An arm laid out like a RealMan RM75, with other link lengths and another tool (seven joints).
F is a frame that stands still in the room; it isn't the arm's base.
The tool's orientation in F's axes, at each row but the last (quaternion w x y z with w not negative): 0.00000 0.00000 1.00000 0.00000; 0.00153 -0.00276 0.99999 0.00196; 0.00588 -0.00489 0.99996 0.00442; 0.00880 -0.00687 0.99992 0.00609
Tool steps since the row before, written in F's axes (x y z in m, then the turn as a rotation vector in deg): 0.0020 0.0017 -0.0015 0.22 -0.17 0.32; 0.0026 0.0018 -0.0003 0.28 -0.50 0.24; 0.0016 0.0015 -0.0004 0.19 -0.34 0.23; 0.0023 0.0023 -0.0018 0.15 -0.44 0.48
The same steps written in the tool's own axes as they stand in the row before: -0.0020 0.0017 0.0015 -0.22 -0.17 -0.32; -0.0026 0.0018 0.0003 -0.28 -0.50 -0.24; -0.0016 0.0015 0.0004 -0.19 -0.34 -0.23; -0.0023 0.0022 0.0019 -0.15 -0.44 -0.48
